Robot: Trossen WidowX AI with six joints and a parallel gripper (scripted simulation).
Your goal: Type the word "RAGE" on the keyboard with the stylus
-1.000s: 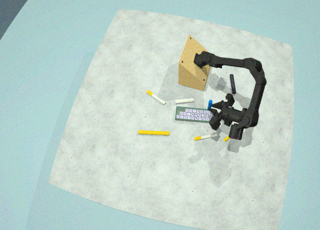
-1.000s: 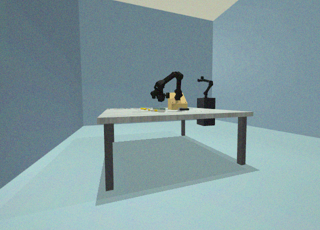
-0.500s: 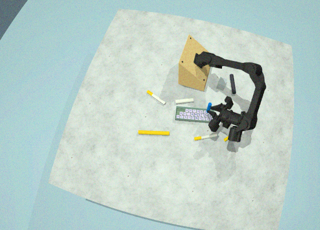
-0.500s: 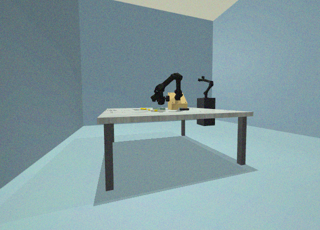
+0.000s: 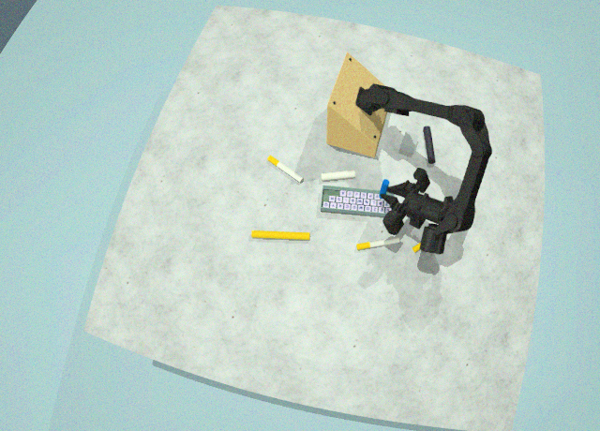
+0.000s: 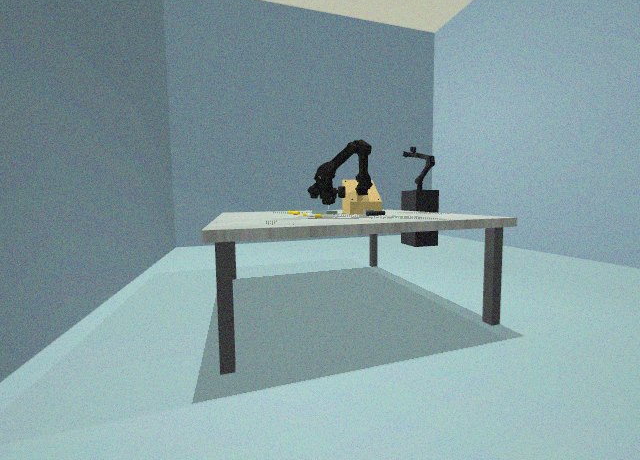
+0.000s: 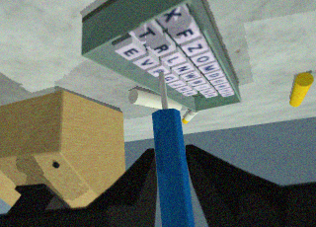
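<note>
Now: gripper tip 50 mm past the white cylinder, 130 mm to the left of it and 80 mm above it. Also, from my gripper tip: blue stylus (10 mm below); then dark cylinder (230 mm behind, 110 mm to the left, 80 mm below); then white stylus tip (50 mm below).
</note>
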